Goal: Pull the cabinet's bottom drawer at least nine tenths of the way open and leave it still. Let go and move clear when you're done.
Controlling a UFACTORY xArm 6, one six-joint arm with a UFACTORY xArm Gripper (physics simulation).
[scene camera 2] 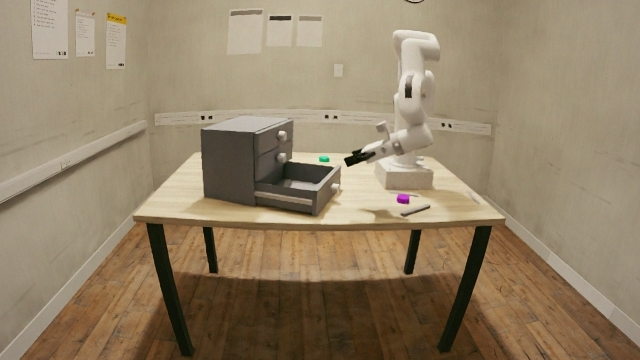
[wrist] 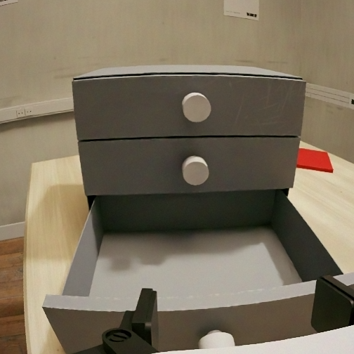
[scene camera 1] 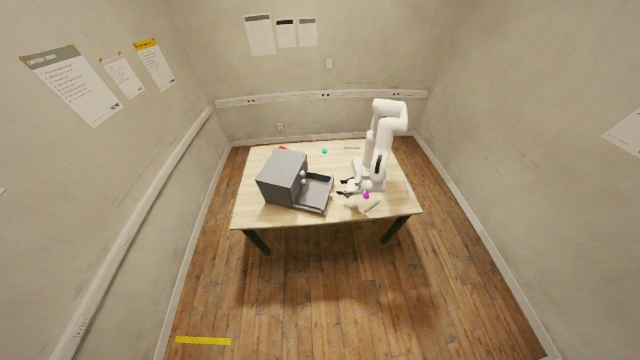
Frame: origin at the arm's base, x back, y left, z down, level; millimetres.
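Where they show: gripper, fingertip midpoint: (scene camera 2: 349, 159) (scene camera 1: 338, 187); arm's base at its link origin: (scene camera 2: 403, 164) (scene camera 1: 367, 165).
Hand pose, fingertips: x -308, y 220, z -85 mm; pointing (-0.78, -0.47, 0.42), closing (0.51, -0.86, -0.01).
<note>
Each offset is from my fingertips to the top centre of the thing.
The grey cabinet @(dx -322, dy -176, dz -95 mm) (scene camera 1: 280, 175) (scene camera 2: 227, 162) (wrist: 187, 71) stands on the left part of the table. Its bottom drawer @(dx -144, dy -82, dz +70 mm) (scene camera 1: 314, 194) (scene camera 2: 315, 192) (wrist: 190, 260) is pulled far out and its inside looks empty; the two upper drawers are closed. The bottom drawer's white round knob @(dx -35, dy -24, dz +95 mm) (scene camera 2: 335, 188) (wrist: 216, 339) is on its front, with no finger touching it. My gripper (scene camera 1: 344, 187) (scene camera 2: 348, 161) (wrist: 239, 310) is open and empty. It hangs apart from the drawer, in front of it and higher than the knob.
A purple piece @(dx +217, dy +7, dz +141 mm) (scene camera 1: 366, 195) (scene camera 2: 403, 199) and a grey bar @(dx +230, dy +100, dz +150 mm) (scene camera 1: 372, 206) (scene camera 2: 415, 210) lie near the table's front right. A green piece @(dx +30, dy -540, dz +141 mm) (scene camera 1: 324, 151) (scene camera 2: 324, 159) lies toward the back. A red flat piece @(dx -355, dy -623, dz +150 mm) (scene camera 1: 282, 148) (wrist: 314, 160) lies behind the cabinet in scene camera 1's view.
</note>
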